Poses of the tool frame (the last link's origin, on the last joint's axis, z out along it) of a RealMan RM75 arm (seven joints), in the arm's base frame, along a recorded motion.
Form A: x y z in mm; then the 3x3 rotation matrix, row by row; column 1 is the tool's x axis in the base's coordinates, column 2 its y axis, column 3 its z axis. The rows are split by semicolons.
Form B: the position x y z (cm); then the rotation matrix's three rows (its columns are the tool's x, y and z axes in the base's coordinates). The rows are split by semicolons. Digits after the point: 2 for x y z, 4 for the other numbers.
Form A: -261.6, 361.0, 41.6; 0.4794, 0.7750, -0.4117; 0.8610, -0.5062, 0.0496; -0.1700, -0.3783, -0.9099
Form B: -26.16, 36.10, 4.16; 0.4794, 0.7750, -0.4117; 0.8610, -0.5062, 0.0496; -0.1700, -0.3783, -0.9099
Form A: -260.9, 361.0, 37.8; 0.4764, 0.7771, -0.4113; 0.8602, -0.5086, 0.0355; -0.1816, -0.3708, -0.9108
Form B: -26.09, 36.10, 3.78; 0.4764, 0.7771, -0.4113; 0.8602, -0.5086, 0.0355; -0.1816, -0.3708, -0.9108
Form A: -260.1, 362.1, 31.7; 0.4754, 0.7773, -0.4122; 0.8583, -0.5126, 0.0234; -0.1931, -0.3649, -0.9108
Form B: -26.01, 36.21, 3.17; 0.4754, 0.7773, -0.4122; 0.8583, -0.5126, 0.0234; -0.1931, -0.3649, -0.9108
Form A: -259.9, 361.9, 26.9; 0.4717, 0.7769, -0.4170; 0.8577, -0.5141, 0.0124; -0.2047, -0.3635, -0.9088
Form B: -25.99, 36.19, 2.69; 0.4717, 0.7769, -0.4170; 0.8577, -0.5141, 0.0124; -0.2047, -0.3635, -0.9088
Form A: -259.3, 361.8, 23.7; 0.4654, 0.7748, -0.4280; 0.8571, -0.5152, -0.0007; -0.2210, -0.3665, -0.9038
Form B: -25.93, 36.18, 2.37; 0.4654, 0.7748, -0.4280; 0.8571, -0.5152, -0.0007; -0.2210, -0.3665, -0.9038
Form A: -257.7, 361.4, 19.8; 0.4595, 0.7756, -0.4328; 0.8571, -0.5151, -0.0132; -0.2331, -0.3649, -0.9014
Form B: -25.77, 36.14, 1.98; 0.4595, 0.7756, -0.4328; 0.8571, -0.5151, -0.0132; -0.2331, -0.3649, -0.9014
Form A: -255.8, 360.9, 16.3; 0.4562, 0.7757, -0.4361; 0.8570, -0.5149, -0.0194; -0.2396, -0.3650, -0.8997
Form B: -25.58, 36.09, 1.63; 0.4562, 0.7757, -0.4361; 0.8570, -0.5149, -0.0194; -0.2396, -0.3650, -0.8997
